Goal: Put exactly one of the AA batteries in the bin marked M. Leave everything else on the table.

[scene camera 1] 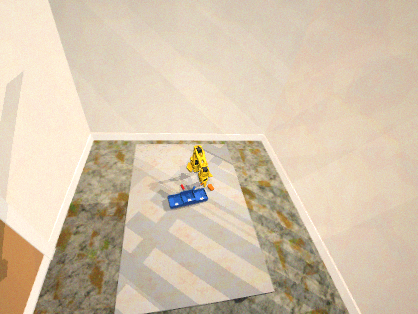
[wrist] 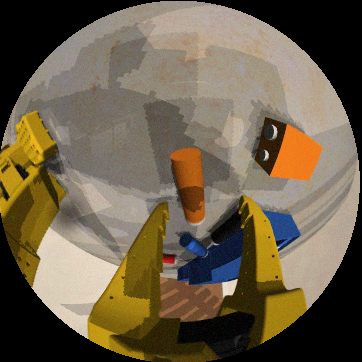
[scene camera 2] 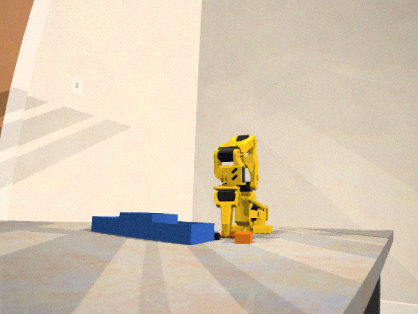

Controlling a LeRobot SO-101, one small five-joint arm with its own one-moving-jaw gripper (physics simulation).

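Where they show: hand at its tool point: (scene camera 1: 200, 181) (wrist: 167, 209) (scene camera 2: 228, 230); arm's base at its link origin: (scene camera 1: 194, 169) (wrist: 48, 164).
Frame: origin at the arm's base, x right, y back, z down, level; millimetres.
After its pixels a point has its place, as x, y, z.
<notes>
An orange cylindrical battery (wrist: 189, 175) @[-58, -130, -14] (scene camera 2: 232, 233) @[-50, -143, -10] lies on the table. My gripper (wrist: 204, 202) (scene camera 2: 226, 235) (scene camera 1: 204, 185) is open and empty, low over the table; in the wrist view the battery's pale near end shows in the gap between the jaws. Past the tips lie a blue battery (wrist: 193, 245) @[14, -176, -12] (scene camera 1: 194, 188) @[18, -183, -10], a red one (wrist: 169, 259) @[86, -179, -10] (scene camera 1: 183, 187) @[93, -172, -13] and a black one (wrist: 226, 229) @[-24, -185, -11] (scene camera 2: 217, 236) @[-49, -193, -7], close to the blue bin row (wrist: 282, 223) @[-54, -243, -15] (scene camera 1: 190, 202) @[58, -304, -26] (scene camera 2: 150, 230) @[23, -296, -17]. The bins' letters are not readable, so bin M cannot be told.
An orange block (wrist: 299, 152) (scene camera 2: 243, 237) @[-111, -200, -11] (scene camera 1: 210, 187) @[-95, -186, -16] with two round terminals lies beside the gripper, on the right in the wrist view. The bin row has three compartments. The arm's base (wrist: 36, 137) shows at the wrist view's left edge. The table (scene camera 1: 200, 260) @[37, -655, 0] extends beyond the bins.
</notes>
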